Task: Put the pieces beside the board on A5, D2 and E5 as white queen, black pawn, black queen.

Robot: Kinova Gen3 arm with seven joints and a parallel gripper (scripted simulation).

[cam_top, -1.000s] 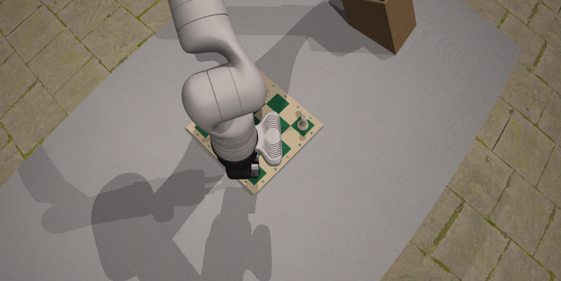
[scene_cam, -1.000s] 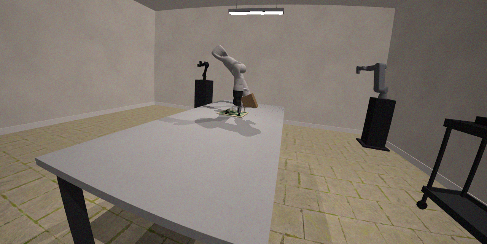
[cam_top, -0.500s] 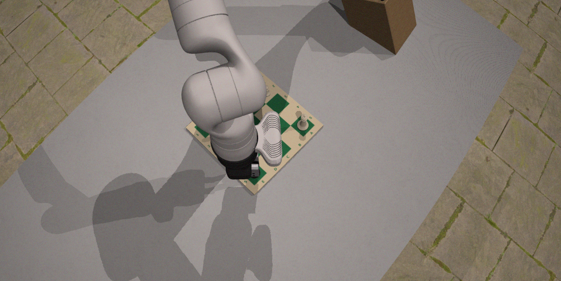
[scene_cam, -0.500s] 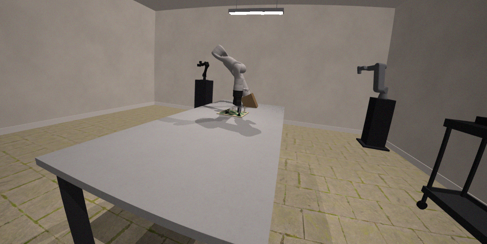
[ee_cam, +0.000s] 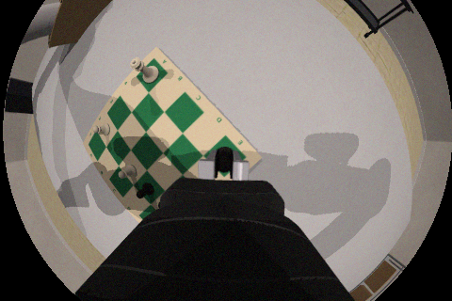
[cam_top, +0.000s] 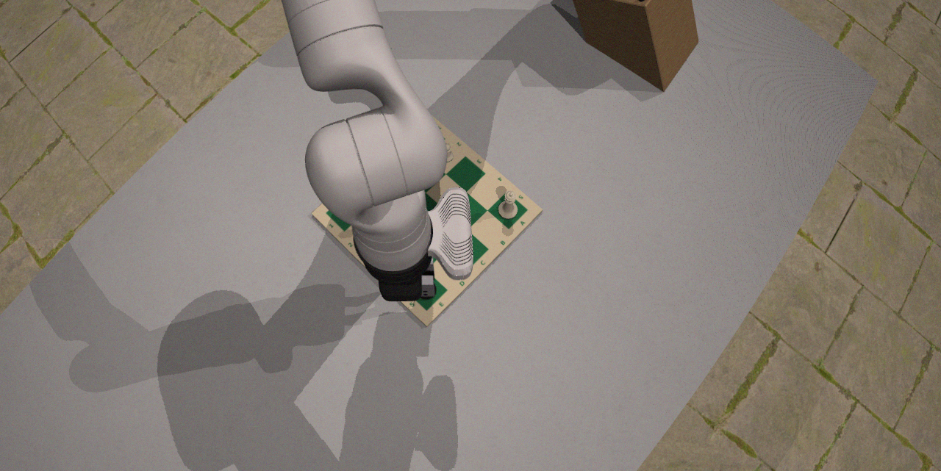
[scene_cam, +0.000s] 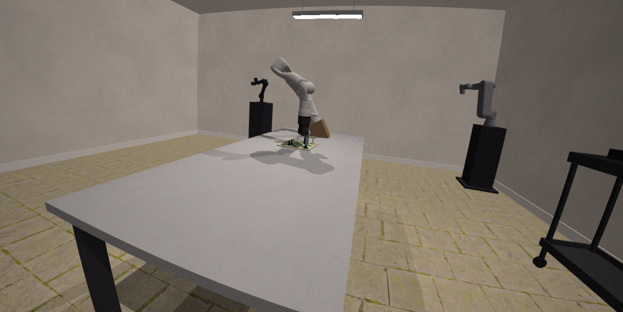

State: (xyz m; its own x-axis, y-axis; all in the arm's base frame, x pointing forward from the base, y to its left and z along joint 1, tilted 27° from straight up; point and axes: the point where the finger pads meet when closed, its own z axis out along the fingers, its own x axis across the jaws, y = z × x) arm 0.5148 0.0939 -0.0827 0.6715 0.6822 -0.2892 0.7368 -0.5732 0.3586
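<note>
The black queen lies 1 cm below my hand. Round my hand: chessboard: 8 cm to the right, 7 cm behind, 4 cm below; white queen: 15 cm behind, 1 cm to the right, 1 cm below.
</note>
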